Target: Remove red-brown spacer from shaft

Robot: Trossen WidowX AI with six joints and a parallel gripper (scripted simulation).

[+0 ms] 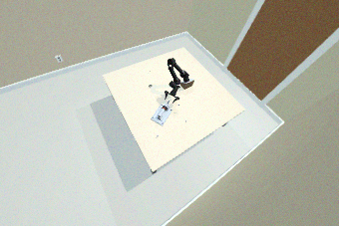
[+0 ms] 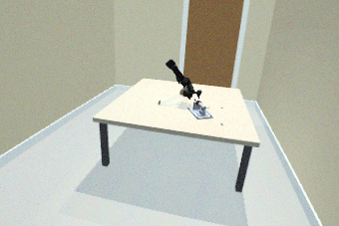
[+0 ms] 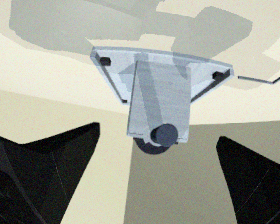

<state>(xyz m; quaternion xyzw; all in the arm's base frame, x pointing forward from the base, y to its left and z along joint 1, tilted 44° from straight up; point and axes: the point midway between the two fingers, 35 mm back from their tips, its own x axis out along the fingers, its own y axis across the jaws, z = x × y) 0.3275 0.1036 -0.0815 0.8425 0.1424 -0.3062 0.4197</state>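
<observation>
Now: gripper tip 50 mm short of the shaft and 30 mm to the right of it. Also, from my gripper tip: light grey base plate 120 mm ahead, 70 mm to the left, 30 mm below; red-brown spacer 90 mm ahead, 60 mm to the left.
</observation>
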